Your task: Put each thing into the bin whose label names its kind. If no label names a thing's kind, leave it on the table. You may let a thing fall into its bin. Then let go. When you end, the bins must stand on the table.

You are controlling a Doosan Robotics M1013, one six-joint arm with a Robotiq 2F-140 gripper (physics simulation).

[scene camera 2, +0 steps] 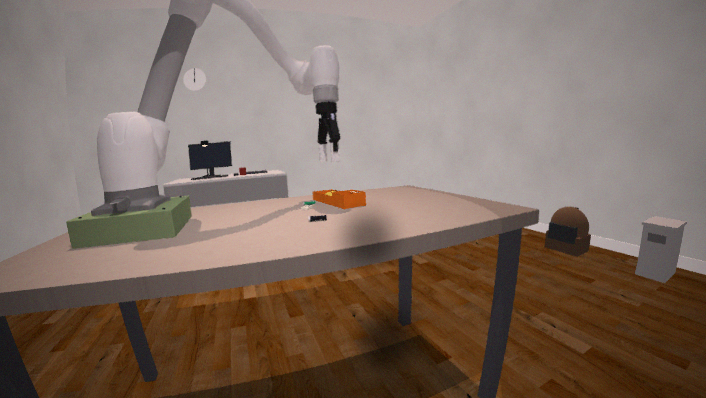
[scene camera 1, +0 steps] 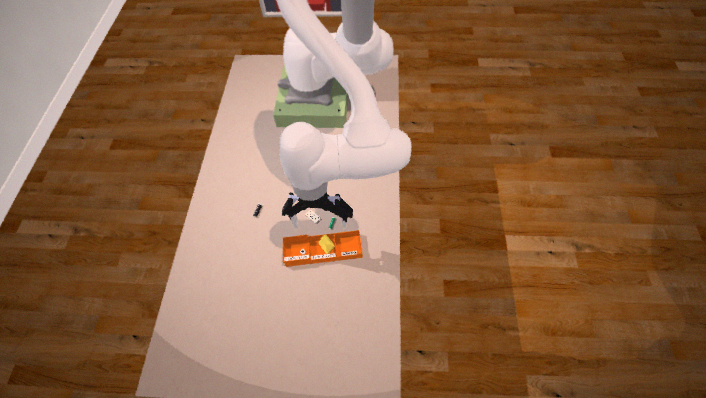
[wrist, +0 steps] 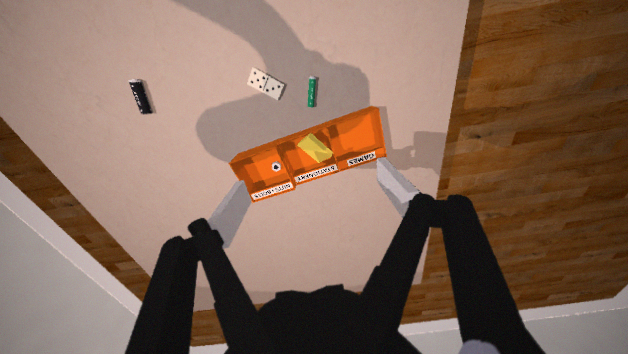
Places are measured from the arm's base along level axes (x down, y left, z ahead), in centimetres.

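Pixels of known places: gripper, fingertip midpoint: point(scene camera 2: 329, 161) point(scene camera 1: 320, 224) point(wrist: 310, 180); arm's base, link origin: point(scene camera 2: 134, 206) point(scene camera 1: 310, 88).
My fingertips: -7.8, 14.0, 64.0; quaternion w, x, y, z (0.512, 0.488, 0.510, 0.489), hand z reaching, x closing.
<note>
For each thing: its middle in the pictures, then the offset to it from my fingertips, as dx, dy, dz. "spot": a spot on its surface instead. Level surfaces: height alone.
- orange three-compartment bin, body centre: point(wrist: 309, 156) point(scene camera 1: 322, 247) point(scene camera 2: 337, 196) +12.7, -0.4, +2.1
- STATIONERY, surface spot: point(wrist: 316, 173) spot: +12.2, +0.4, +5.3
- yellow block, body centre: point(wrist: 314, 148) point(scene camera 1: 326, 244) point(scene camera 2: 332, 196) +12.7, +0.7, +0.9
- small metal nut, body centre: point(wrist: 276, 166) point(scene camera 1: 302, 251) +13.9, -6.9, +3.7
- white domino, body centre: point(wrist: 266, 84) point(scene camera 1: 313, 216) +14.7, -5.7, -9.9
- green battery, body centre: point(wrist: 311, 92) point(scene camera 1: 332, 222) point(scene camera 2: 309, 203) +14.5, +1.2, -7.9
- black battery, body centre: point(wrist: 140, 97) point(scene camera 2: 317, 218) point(scene camera 1: 257, 210) +14.3, -25.5, -10.6
- table, surface height: dx +15.0
My gripper point(scene camera 1: 320, 224) point(scene camera 2: 329, 160) point(wrist: 310, 180) is open and empty, high above the orange three-compartment bin point(scene camera 1: 322, 263) point(scene camera 2: 355, 200). In the wrist view its labels read NUTS+BOLTS point(wrist: 271, 192), STATIONERY point(wrist: 316, 173) and GAMES point(wrist: 361, 159). A yellow block point(scene camera 1: 326, 244) point(scene camera 2: 330, 193) point(wrist: 315, 148) sits tilted in the middle, STATIONERY compartment. A small metal nut point(scene camera 1: 302, 251) point(wrist: 276, 166) is in the NUTS+BOLTS compartment. A white domino point(scene camera 1: 313, 216) point(wrist: 266, 84), a green battery point(scene camera 1: 332, 223) point(scene camera 2: 309, 203) point(wrist: 312, 92) and a black battery point(scene camera 1: 257, 210) point(scene camera 2: 318, 218) point(wrist: 140, 96) lie on the table.
The table point(scene camera 1: 280, 325) point(scene camera 2: 240, 240) carries the arm's green base point(scene camera 1: 310, 117) point(scene camera 2: 125, 225) at its far end in the first scene view. The domino and green battery lie close beside the bin, on its base side. The black battery lies farther off.
</note>
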